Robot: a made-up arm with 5 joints.
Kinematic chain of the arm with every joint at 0, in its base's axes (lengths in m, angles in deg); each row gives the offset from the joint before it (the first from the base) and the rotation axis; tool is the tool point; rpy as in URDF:
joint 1: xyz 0 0 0.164 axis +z
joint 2: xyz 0 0 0 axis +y
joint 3: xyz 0.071 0 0.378 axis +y
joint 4: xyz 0.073 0 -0.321 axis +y
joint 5: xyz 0.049 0 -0.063 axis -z
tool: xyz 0 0 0 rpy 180 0 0
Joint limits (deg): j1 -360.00..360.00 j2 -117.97..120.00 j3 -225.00..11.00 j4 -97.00..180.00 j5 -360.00..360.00
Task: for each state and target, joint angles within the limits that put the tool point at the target. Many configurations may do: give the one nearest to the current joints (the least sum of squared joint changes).
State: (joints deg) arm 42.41 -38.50 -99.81 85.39 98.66
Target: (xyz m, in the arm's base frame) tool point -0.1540 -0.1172 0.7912
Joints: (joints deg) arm 37.27 -57.52 -106.94 85.93 98.66
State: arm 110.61 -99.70 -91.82 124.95 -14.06
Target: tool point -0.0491 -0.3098 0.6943
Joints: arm 80.99 -71.13 -106.03 112.99 -14.06
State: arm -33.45 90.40 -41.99 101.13 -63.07
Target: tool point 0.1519 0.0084 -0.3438
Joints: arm 3.17 108.10 -76.48 88.15 -63.07
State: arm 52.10 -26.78 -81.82 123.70 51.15
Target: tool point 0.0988 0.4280 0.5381
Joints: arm 77.00 4.07 -95.11 112.92 51.15
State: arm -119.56 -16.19 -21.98 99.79 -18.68
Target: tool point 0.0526 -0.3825 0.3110
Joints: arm -82.17 3.15 -53.87 88.80 -18.68
